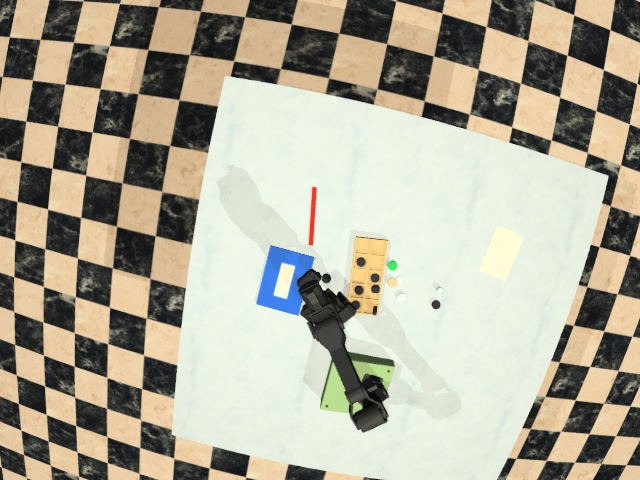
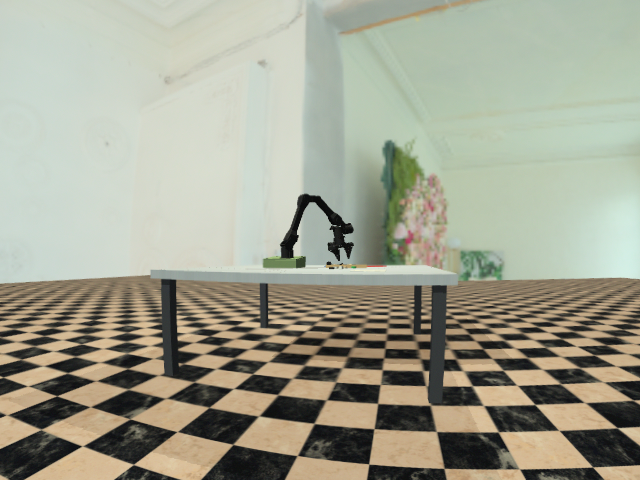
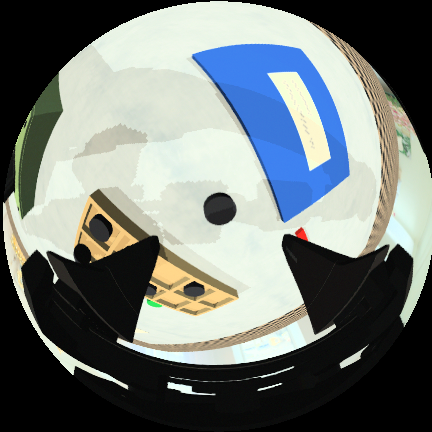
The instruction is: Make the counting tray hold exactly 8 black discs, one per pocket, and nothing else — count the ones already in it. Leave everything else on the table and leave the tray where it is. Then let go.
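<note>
The tan counting tray (image 1: pixel 371 248) (image 3: pixel 172 267) has two columns of pockets. Several black discs lie in it, including one in an end pocket (image 1: pixel 355 304) (image 3: pixel 100 227) and one towards the far end (image 1: pixel 360 261) (image 3: pixel 194 289). Another black disc (image 1: pixel 374 310) (image 3: pixel 82 253) looks tipped on edge at the tray's near right corner. A loose black disc (image 1: pixel 326 277) (image 3: pixel 220 208) lies flat between the tray and the blue panel. A second loose one (image 1: pixel 435 304) lies far right. My gripper (image 1: pixel 326 298) (image 2: pixel 343 258) (image 3: pixel 221 241) is open and empty, above the table near the first loose disc.
The blue panel (image 1: pixel 263 291) (image 3: pixel 240 80) is left of the tray, a red stick (image 1: pixel 312 217) (image 3: pixel 301 234) behind it. Right of the tray are a green disc (image 1: pixel 392 265), a tan disc (image 1: pixel 392 282), a white disc (image 1: pixel 401 297) and a white cube (image 1: pixel 439 289). A cream card (image 1: pixel 501 253) lies farther right.
</note>
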